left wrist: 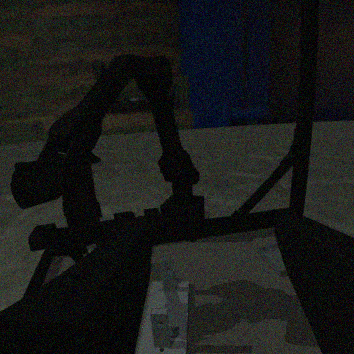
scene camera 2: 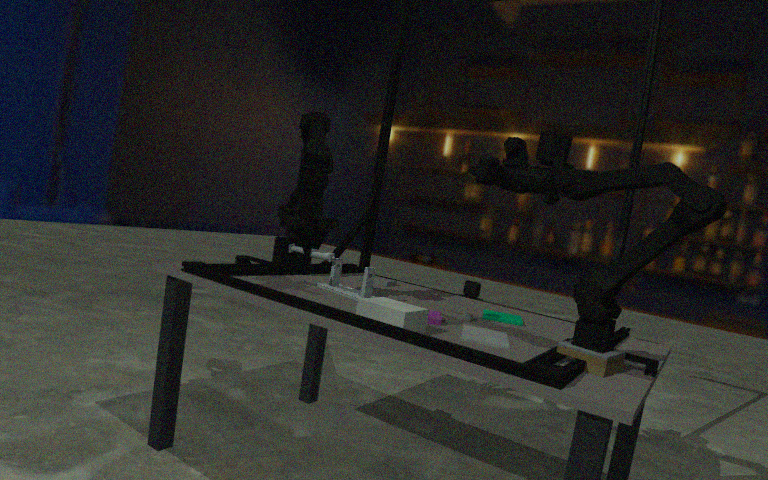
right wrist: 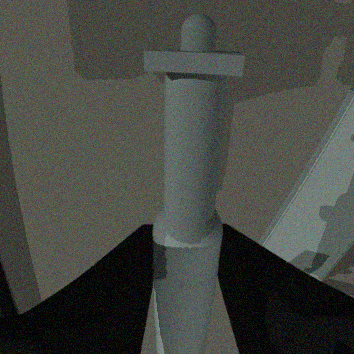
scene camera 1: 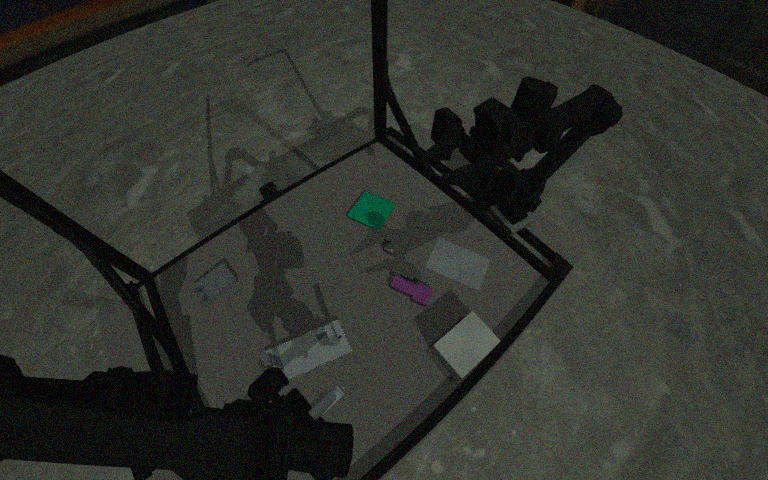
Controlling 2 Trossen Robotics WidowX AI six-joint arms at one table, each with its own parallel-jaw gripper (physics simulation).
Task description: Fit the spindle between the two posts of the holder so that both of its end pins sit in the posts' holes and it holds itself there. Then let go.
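Where they show: left gripper, between the fingertips: (left wrist: pixel 213 224) (scene camera 2: pixel 474 171) (scene camera 1: pixel 430 169); right gripper, between the fingertips: (scene camera 2: pixel 310 256) (right wrist: pixel 183 234) (scene camera 1: pixel 314 415); left arm's base, origin of its link: (scene camera 2: pixel 592 347) (scene camera 1: pixel 513 212); right arm's base, origin of its link: (left wrist: pixel 182 200) (scene camera 2: pixel 294 240) (scene camera 1: pixel 145 396).
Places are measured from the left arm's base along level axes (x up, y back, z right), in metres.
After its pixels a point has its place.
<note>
The pale grey spindle (right wrist: pixel 193 151) {x 0.073, y -0.714, z -0.197 m} (scene camera 2: pixel 314 253) {x 0.065, y -0.653, z -0.191 m} (scene camera 1: pixel 328 401) {x 0.075, y -0.638, z -0.178 m} has a flange and a rounded pin at its far end. My right gripper (right wrist: pixel 183 234) {x 0.053, y -0.675, z -0.186 m} (scene camera 2: pixel 301 249) {x 0.053, y -0.675, z -0.186 m} (scene camera 1: pixel 303 405) {x 0.053, y -0.675, z -0.186 m} is shut on its body and holds it level, above the table, close beside the holder. The holder (scene camera 1: pixel 308 352) {x -0.031, y -0.651, z -0.055 m} (scene camera 2: pixel 346 291) {x -0.031, y -0.649, z -0.066 m} is a grey base plate with two short upright posts; its edge also shows in the right wrist view (right wrist: pixel 326 207) {x -0.031, y -0.664, z -0.060 m}. My left gripper (scene camera 1: pixel 444 135) (scene camera 2: pixel 488 172) {x 0.324, y -0.350, z 0.001 m} is open and empty, high up at the far side. The scene is very dark.
A green square (scene camera 1: pixel 372 210) {x -0.030, y -0.338, z 0.221 m} (scene camera 2: pixel 502 317) {x -0.030, y -0.323, z 0.199 m}, a purple block (scene camera 1: pixel 412 290) {x -0.025, y -0.371, z -0.043 m} (scene camera 2: pixel 434 317) {x -0.024, y -0.345, z -0.066 m}, a white box (scene camera 1: pixel 467 343) {x 0.011, y -0.344, z -0.215 m} (scene camera 2: pixel 392 311) {x 0.005, y -0.307, z -0.256 m} and a flat grey plate (scene camera 1: pixel 457 263) {x -0.034, y -0.226, z -0.036 m} (scene camera 2: pixel 484 335) {x -0.034, y -0.222, z -0.041 m} lie on the table. A black frame with an upright post (scene camera 1: pixel 378 67) {x 0.236, y -0.166, z 0.490 m} borders it.
</note>
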